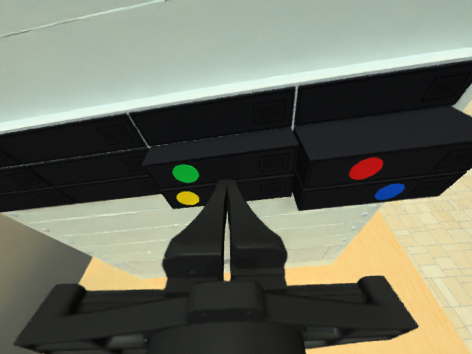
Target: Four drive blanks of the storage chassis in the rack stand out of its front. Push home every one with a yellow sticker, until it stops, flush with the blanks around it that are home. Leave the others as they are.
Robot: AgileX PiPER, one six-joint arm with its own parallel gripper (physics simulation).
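Note:
The black blank with a yellow sticker [277, 189] is in the bottom row, middle column, and stands out of the front. Directly above it, the blank with a green sticker [230, 167] also stands out. To the right, the blank with a red sticker [330, 172] stands out far above the blank with a blue sticker [345, 196], which stands out too. My gripper [227, 189] is shut, its tips together and empty. The tips overlap the yellow-stickered blank's face near its upper edge, right of the sticker; whether they touch it I cannot tell. The fingers hide part of that face.
Unstickered blanks [215, 117] [375, 100] [80, 140] lie above and to the left. The pale chassis top [150, 65] stretches behind them. Pale panels [320, 225] show below the blanks. A dark grey surface [35, 260] is at the lower left, a tiled floor [430, 240] at the right.

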